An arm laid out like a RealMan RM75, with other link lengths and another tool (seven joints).
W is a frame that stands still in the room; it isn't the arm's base.
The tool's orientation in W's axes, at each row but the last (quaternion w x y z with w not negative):
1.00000 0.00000 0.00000 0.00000
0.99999 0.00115 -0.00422 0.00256
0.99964 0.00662 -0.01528 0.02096
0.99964 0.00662 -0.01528 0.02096
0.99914 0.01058 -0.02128 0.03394
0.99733 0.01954 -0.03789 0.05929
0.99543 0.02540 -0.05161 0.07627
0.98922 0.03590 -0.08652 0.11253
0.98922 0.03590 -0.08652 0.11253
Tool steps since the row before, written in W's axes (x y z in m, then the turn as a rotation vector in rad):
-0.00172 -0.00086 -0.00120 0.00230 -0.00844 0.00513
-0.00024 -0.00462 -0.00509 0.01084 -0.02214 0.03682
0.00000 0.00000 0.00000 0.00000 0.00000 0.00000
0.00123 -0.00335 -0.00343 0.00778 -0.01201 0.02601
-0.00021 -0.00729 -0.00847 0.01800 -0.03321 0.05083
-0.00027 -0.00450 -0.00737 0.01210 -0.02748 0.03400
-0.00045 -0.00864 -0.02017 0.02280 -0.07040 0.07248
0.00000 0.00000 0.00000 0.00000 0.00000 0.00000
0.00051 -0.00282 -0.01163 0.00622 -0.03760 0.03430
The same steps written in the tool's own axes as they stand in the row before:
-0.00172 -0.00086 -0.00120 0.00230 -0.00844 0.00513
-0.00031 -0.00463 -0.00508 0.01104 -0.02211 0.03678
0.00000 0.00000 0.00000 0.00000 0.00000 0.00000
0.00098 -0.00344 -0.00342 0.00807 -0.01200 0.02593
-0.00107 -0.00742 -0.00829 0.01790 -0.03335 0.05077
-0.00137 -0.00469 -0.00713 0.01142 -0.02754 0.03418
-0.00388 -0.00932 -0.01949 0.01964 -0.06992 0.07386
0.00000 0.00000 0.00000 0.00000 0.00000 0.00000
-0.00221 -0.00346 -0.01125 0.00398 -0.03621 0.03609

